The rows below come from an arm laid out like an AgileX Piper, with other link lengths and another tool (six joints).
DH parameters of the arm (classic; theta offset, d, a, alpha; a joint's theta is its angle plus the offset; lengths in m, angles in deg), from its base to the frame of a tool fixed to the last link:
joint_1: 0 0.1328 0 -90
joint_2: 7.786 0 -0.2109 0
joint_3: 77.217 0 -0.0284 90
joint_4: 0 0.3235 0 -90
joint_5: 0 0 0 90
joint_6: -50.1 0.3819 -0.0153 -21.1
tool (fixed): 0 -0.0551 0 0
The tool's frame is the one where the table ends.
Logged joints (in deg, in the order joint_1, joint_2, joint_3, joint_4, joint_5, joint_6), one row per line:
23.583, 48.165, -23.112, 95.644, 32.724, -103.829
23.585, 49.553, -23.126, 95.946, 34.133, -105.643
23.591, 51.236, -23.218, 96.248, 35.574, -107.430
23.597, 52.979, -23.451, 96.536, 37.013, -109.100
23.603, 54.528, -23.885, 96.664, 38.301, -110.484
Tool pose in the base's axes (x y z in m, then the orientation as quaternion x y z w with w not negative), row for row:
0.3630, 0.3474, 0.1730, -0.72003, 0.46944, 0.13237, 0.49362
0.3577, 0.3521, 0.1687, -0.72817, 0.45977, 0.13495, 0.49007
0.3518, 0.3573, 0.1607, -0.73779, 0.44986, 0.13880, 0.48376
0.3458, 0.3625, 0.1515, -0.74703, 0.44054, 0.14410, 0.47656
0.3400, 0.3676, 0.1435, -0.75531, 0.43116, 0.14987, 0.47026
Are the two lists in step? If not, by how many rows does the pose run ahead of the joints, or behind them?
The pose runs 1 row behind the joints: the pose in row i belongs to the joints in row i - 1.
